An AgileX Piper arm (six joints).
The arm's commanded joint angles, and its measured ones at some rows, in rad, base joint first. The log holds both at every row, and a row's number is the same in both.
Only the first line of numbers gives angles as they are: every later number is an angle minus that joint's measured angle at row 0.
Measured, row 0: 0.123, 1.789, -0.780, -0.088, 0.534, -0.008
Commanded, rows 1 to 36: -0.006, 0.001, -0.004, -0.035, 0.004, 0.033; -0.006, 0.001, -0.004, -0.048, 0.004, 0.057; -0.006, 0.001, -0.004, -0.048, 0.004, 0.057; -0.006, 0.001, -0.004, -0.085, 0.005, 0.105; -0.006, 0.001, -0.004, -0.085, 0.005, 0.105; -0.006, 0.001, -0.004, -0.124, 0.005, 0.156; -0.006, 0.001, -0.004, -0.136, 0.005, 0.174; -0.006, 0.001, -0.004, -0.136, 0.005, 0.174; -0.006, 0.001, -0.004, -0.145, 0.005, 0.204; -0.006, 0.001, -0.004, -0.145, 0.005, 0.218; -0.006, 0.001, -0.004, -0.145, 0.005, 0.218; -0.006, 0.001, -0.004, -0.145, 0.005, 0.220; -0.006, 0.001, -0.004, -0.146, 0.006, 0.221; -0.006, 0.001, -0.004, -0.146, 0.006, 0.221; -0.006, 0.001, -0.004, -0.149, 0.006, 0.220; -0.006, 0.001, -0.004, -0.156, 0.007, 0.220; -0.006, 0.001, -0.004, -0.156, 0.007, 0.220; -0.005, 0.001, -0.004, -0.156, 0.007, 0.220; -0.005, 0.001, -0.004, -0.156, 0.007, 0.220; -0.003, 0.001, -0.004, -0.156, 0.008, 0.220; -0.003, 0.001, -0.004, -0.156, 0.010, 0.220; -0.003, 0.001, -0.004, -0.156, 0.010, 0.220; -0.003, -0.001, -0.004, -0.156, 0.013, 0.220; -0.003, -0.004, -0.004, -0.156, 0.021, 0.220; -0.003, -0.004, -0.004, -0.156, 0.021, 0.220; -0.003, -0.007, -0.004, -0.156, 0.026, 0.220; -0.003, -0.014, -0.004, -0.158, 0.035, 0.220; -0.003, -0.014, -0.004, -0.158, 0.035, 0.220; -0.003, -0.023, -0.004, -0.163, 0.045, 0.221; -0.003, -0.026, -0.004, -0.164, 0.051, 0.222; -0.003, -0.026, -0.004, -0.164, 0.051, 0.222; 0.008, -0.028, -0.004, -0.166, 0.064, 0.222; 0.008, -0.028, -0.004, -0.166, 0.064, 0.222; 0.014, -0.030, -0.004, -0.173, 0.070, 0.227; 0.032, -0.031, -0.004, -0.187, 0.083, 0.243; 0.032, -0.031, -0.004, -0.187, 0.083, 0.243
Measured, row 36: 0.013, -0.023, 0.000, -0.169, 0.059, 0.230
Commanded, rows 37 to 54: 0.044, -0.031, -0.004, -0.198, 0.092, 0.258; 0.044, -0.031, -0.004, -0.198, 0.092, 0.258; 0.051, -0.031, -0.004, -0.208, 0.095, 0.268; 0.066, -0.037, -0.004, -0.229, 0.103, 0.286; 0.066, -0.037, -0.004, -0.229, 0.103, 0.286; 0.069, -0.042, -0.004, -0.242, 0.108, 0.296; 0.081, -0.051, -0.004, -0.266, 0.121, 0.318; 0.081, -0.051, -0.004, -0.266, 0.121, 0.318; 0.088, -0.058, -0.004, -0.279, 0.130, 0.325; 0.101, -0.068, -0.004, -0.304, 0.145, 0.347; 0.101, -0.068, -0.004, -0.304, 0.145, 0.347; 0.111, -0.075, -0.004, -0.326, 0.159, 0.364; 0.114, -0.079, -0.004, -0.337, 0.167, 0.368; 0.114, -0.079, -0.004, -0.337, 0.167, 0.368; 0.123, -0.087, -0.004, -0.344, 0.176, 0.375; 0.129, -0.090, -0.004, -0.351, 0.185, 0.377; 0.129, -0.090, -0.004, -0.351, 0.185, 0.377; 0.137, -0.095, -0.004, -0.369, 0.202, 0.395
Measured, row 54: 0.123, -0.078, 0.000, -0.308, 0.158, 0.368
